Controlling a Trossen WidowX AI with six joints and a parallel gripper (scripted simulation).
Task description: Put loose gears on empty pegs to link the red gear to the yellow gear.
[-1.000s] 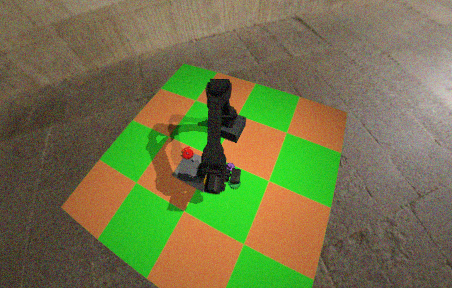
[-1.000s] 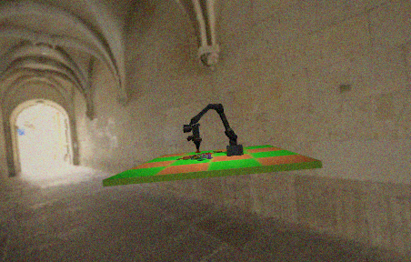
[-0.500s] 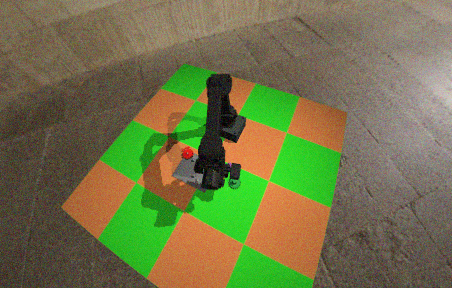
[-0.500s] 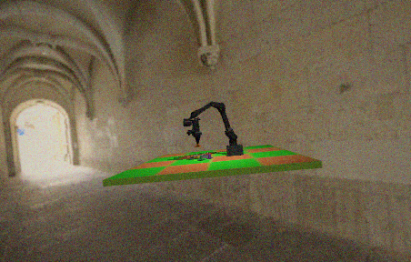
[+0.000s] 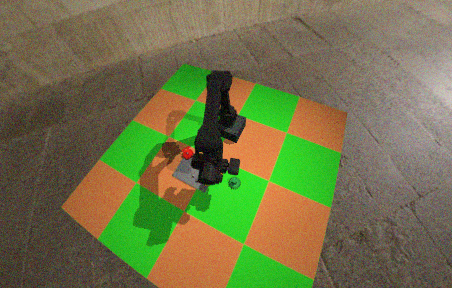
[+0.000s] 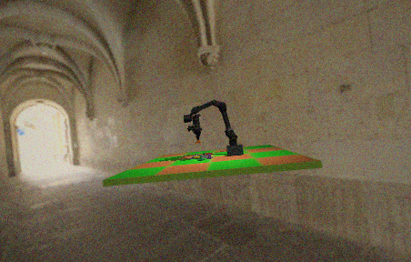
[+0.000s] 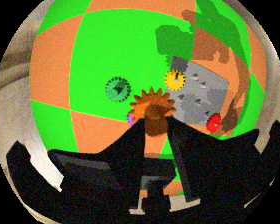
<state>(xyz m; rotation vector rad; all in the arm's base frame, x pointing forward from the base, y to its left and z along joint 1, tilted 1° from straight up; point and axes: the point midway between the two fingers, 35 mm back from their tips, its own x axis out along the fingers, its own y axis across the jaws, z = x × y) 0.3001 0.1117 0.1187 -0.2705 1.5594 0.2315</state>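
Now: the red gear 4 cm behind my gripper tip, 24 cm to the right of it and 15 cm below it. Also, from my gripper tip: orange gear 1 cm below; then purple gear 9 cm behind, 1 cm to the left, 15 cm below; then dark green gear 2 cm behind, 7 cm to the left, 15 cm below.
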